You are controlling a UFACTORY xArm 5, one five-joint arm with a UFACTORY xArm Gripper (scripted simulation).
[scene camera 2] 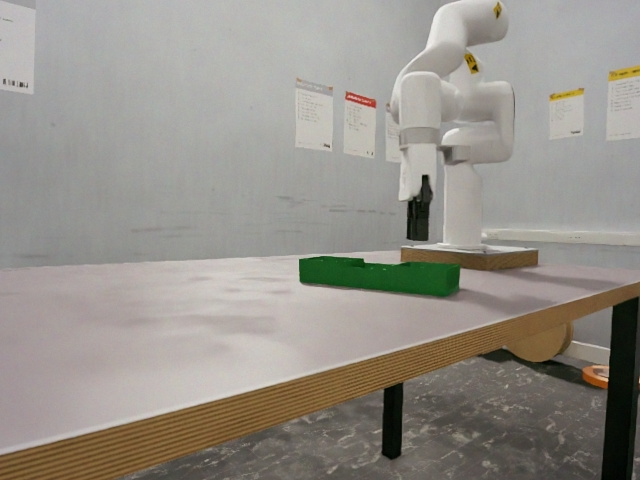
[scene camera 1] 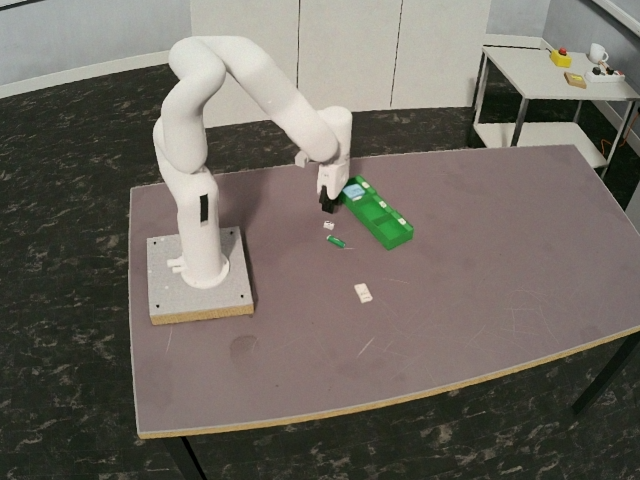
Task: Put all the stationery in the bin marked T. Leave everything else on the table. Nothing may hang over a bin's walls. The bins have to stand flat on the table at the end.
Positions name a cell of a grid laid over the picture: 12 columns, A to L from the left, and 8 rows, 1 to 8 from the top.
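Note:
A green bin (scene camera 2: I5) (scene camera 1: H4) is visible. My gripper (scene camera 2: H5) (scene camera 1: G4) likewise.

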